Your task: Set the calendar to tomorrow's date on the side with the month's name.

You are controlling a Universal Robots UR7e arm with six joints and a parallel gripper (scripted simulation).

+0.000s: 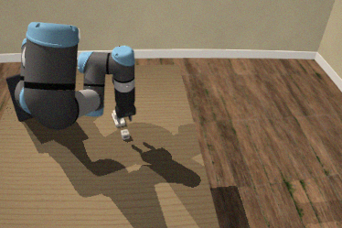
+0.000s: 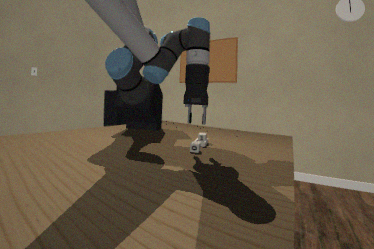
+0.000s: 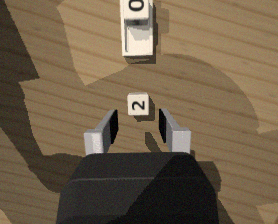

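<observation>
My hand is 10 cm above the white digit cube. Round my hand: white tray 2 cm behind, 11 cm to the left, 10 cm below.
</observation>
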